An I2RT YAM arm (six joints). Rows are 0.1 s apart.
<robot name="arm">
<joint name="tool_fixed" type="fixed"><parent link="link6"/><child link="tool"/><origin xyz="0 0 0" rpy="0 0 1.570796"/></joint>
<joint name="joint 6" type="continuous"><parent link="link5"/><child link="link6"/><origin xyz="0.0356 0 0.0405" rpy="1.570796 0 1.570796"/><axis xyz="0 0 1"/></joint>
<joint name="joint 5" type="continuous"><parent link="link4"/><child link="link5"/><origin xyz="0.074 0.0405 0.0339" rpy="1.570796 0 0"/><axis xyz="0 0 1"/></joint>
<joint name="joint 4" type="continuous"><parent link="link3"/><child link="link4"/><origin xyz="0.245 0.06 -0.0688" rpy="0 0 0"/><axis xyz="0 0 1"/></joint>
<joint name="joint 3" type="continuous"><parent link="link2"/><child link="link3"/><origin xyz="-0.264 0 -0.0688" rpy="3.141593 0 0"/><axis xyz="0 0 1"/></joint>
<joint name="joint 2" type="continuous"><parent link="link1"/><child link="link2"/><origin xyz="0.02 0.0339 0.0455" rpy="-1.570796 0 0"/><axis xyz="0 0 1"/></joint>
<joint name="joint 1" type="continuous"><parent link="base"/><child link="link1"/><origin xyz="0 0 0.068" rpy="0 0 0"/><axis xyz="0 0 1"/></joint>
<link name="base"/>
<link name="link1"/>
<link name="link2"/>
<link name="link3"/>
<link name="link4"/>
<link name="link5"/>
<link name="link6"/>
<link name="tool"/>
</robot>
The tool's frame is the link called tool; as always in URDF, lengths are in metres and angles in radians. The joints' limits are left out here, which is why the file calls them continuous.
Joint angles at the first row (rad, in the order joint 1, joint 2, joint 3, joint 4, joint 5, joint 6):
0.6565 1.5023 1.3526 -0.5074 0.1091 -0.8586
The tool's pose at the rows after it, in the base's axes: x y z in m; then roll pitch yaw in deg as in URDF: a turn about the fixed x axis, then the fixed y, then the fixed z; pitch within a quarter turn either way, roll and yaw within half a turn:
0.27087 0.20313 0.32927 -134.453 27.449 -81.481
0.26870 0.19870 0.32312 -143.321 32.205 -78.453
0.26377 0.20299 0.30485 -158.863 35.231 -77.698
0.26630 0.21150 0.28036 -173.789 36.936 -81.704
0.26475 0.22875 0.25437 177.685 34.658 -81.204
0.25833 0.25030 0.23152 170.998 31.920 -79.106
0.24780 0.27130 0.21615 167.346 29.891 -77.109
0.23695 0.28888 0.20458 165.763 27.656 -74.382
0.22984 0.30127 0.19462 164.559 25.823 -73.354
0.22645 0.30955 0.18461 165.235 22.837 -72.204
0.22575 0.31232 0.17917 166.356 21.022 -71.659
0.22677 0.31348 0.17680 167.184 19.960 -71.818
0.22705 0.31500 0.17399 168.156 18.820 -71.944
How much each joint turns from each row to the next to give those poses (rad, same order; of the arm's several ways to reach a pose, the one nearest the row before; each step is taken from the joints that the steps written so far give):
-0.0068 -0.0018 -0.0104 -0.0063 -0.0493 -0.0356
-0.0286 0.0071 0.0089 -0.0858 -0.2074 -0.0025
-0.0030 0.0576 0.0324 -0.1705 -0.2135 -0.0357
0.0027 0.0928 0.0313 -0.1219 -0.1412 -0.0127
0.0392 0.0976 0.0278 -0.0814 -0.0404 -0.0522
0.0571 0.0970 0.0404 -0.0771 -0.0160 -0.0482
0.0623 0.0646 0.0276 -0.0315 0.0016 -0.0065
0.0557 0.0490 0.0238 -0.0200 0.0199 -0.0076
0.0373 0.0386 0.0165 -0.0054 0.0169 0.0111
0.0247 0.0315 0.0089 0.0079 0.0495 0.0106
0.0089 0.0113 -0.0031 0.0154 0.0364 0.0077
0.0017 0.0058 0.0003 0.0107 0.0229 0.0105
0.0040 0.0050 -0.0026 0.0147 0.0255 0.0127

